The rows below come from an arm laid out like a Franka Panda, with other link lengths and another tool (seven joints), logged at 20 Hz.
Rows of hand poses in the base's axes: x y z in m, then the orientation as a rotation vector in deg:
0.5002 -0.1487 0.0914 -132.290 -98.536 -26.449
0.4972 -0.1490 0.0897 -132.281 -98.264 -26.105
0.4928 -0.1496 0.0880 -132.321 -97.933 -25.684
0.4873 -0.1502 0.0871 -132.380 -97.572 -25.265
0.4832 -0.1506 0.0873 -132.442 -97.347 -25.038
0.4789 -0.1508 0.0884 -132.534 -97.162 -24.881
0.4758 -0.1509 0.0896 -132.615 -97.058 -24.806
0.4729 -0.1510 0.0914 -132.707 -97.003 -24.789
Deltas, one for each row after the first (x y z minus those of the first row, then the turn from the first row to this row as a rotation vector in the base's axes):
-0.0030 -0.0003 -0.0017 0.054 0.325 -0.084
-0.0074 -0.0009 -0.0034 0.085 0.706 -0.212
-0.0129 -0.0015 -0.0043 0.119 1.091 -0.364
-0.0170 -0.0019 -0.0041 0.132 1.301 -0.476
-0.0213 -0.0021 -0.0030 0.125 1.442 -0.592
-0.0244 -0.0022 -0.0018 0.105 1.503 -0.674
-0.0273 -0.0023 0.0000 0.069 1.505 -0.744

